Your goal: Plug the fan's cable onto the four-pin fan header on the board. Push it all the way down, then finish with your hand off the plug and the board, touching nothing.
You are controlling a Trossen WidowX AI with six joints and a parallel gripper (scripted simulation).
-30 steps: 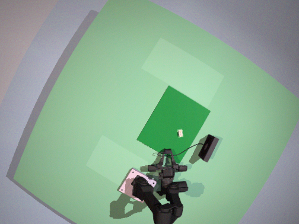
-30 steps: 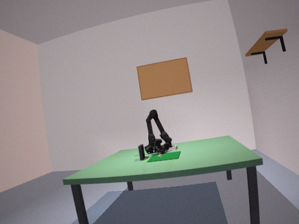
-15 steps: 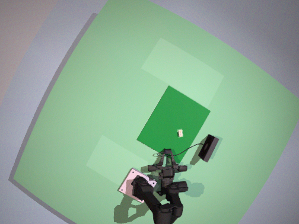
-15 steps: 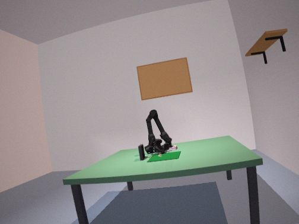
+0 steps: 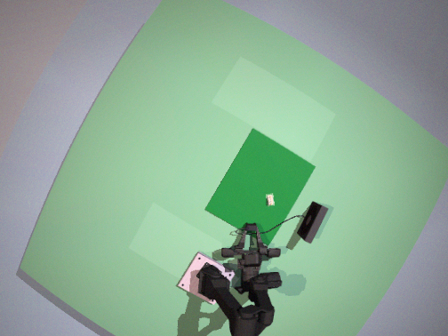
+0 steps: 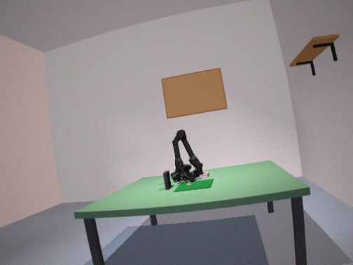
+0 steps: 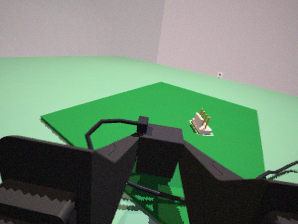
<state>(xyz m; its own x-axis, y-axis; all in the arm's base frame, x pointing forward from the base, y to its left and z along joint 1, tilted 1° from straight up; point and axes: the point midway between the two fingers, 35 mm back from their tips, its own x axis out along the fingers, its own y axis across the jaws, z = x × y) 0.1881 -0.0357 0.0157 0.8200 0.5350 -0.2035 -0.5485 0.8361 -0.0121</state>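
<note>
Now: gripper tip 10 cm short of the four-pin header, 1 cm to the left of it and 3 cm above it. From my gripper tip the other things lie so: dark green board 12 cm ahead, 4 cm to the left, 5 cm below; dark grey fan plug 1 cm below; black fan 12 cm ahead, 14 cm to the right, 3 cm above.
</note>
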